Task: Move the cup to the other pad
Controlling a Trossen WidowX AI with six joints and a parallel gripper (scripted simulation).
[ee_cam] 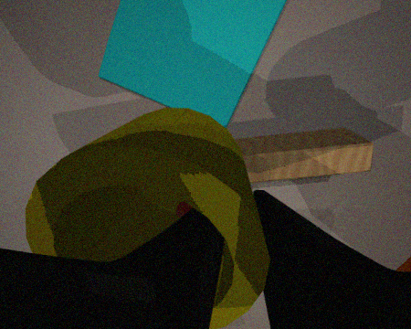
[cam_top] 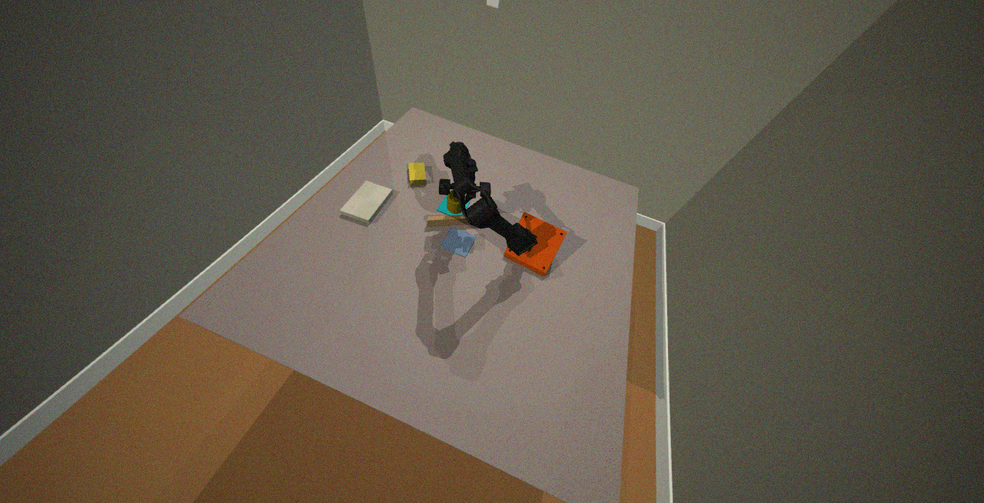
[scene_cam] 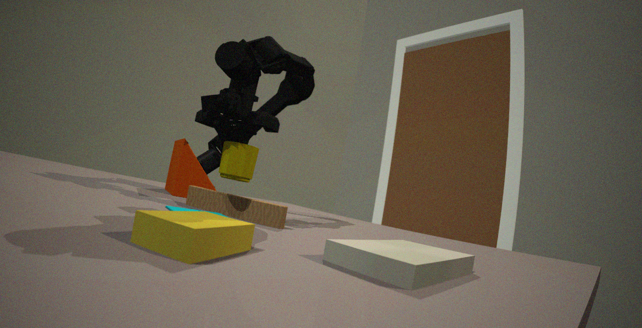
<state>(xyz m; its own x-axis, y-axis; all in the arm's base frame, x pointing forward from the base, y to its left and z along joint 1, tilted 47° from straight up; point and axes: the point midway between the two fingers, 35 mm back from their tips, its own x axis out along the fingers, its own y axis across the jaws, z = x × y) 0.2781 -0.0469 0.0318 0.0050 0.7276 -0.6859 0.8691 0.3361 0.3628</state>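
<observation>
The cyan pad is 7 cm ahead of my gripper tip, 5 cm to the right of it and 11 cm below it. The rest, counted from my gripper tip: wooden block: 1 cm ahead, 3 cm to the left, 9 cm below; then cup: 2 cm ahead, 1 cm to the left; then red marble: 1 cm ahead, 3 cm to the left, 2 cm below.
</observation>
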